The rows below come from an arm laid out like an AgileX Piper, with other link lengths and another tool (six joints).
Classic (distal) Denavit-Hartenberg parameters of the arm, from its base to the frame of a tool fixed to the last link. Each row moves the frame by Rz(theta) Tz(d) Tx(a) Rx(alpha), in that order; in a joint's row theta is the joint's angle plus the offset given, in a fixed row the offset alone. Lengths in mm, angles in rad.
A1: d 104.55, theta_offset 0, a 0, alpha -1.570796
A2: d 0, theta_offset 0.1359, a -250.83, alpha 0
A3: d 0, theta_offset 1.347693, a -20.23, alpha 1.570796
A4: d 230.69, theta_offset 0, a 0, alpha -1.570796
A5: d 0, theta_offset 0, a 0, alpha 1.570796
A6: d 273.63, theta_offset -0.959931, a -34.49, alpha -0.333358
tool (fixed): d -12, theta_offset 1.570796, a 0, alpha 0
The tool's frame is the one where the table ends.
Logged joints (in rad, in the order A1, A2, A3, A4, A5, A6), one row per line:
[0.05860 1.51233 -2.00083 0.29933 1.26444 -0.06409]
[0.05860 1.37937 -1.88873 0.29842 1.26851 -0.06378]
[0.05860 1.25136 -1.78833 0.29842 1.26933 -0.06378]
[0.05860 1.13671 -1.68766 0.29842 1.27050 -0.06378]
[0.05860 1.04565 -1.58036 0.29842 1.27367 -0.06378]
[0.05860 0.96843 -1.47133 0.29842 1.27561 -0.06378]
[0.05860 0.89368 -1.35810 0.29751 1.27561 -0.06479]
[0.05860 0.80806 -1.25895 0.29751 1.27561 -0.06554]
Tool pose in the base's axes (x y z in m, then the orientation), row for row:
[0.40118 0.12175 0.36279 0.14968 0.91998 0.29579 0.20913]
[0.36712 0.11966 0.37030 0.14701 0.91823 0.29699 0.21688]
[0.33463 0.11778 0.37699 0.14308 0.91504 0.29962 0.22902]
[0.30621 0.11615 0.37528 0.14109 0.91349 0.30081 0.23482]
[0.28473 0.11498 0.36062 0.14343 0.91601 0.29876 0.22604]
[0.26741 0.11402 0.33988 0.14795 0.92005 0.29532 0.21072]
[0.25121 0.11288 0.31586 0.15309 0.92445 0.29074 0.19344]
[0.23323 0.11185 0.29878 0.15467 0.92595 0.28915 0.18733]
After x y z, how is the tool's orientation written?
As a quaternion, x y z w.
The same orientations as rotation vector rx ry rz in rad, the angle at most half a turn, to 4 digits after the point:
[0.4164 2.5591 0.8228]
[0.4073 2.5438 0.8228]
[0.3938 2.5188 0.8247]
[0.3872 2.5069 0.8255]
[0.3954 2.5254 0.8237]
[0.4112 2.5572 0.8208]
[0.4295 2.5933 0.8156]
[0.4353 2.6061 0.8138]

